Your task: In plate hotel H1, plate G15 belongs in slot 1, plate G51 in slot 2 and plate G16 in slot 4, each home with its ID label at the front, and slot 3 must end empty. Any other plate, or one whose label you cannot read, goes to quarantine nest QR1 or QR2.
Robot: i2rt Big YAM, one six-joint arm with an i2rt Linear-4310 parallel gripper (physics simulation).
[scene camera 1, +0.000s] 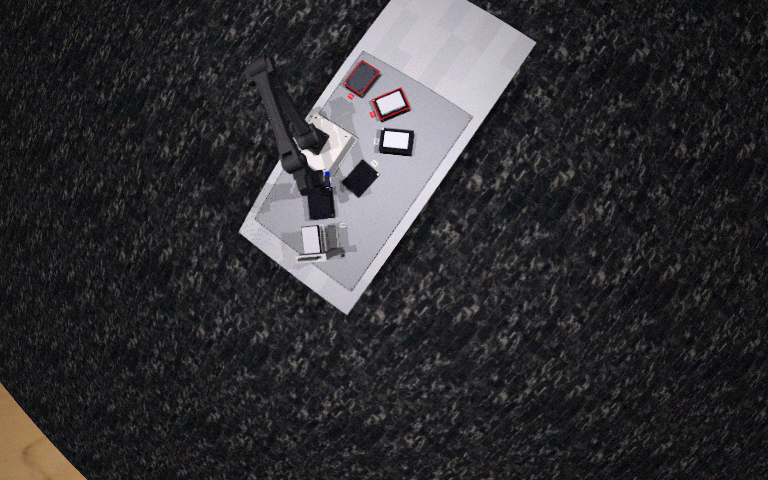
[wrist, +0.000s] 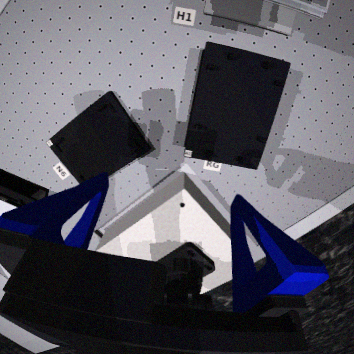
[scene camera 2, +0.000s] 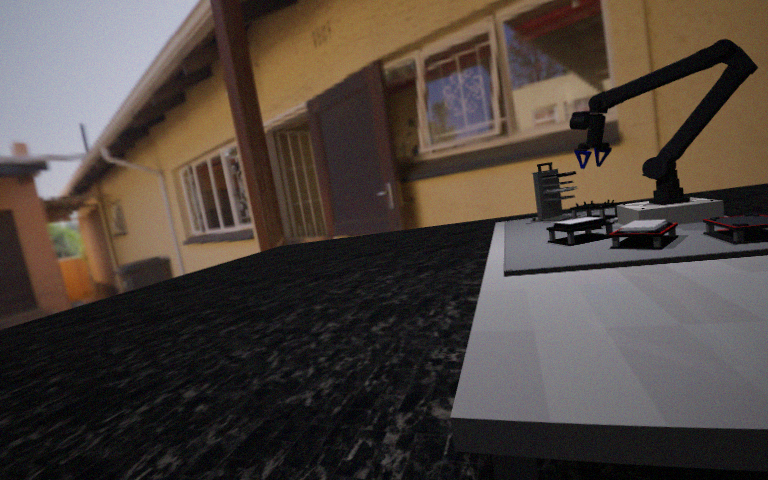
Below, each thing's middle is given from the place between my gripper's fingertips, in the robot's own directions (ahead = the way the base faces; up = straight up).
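Labels:
I can see the black nest block (scene camera 1: 363, 175), which is 14 cm to the left of my hand, 8 cm ahead of it and, finally, 22 cm below it.

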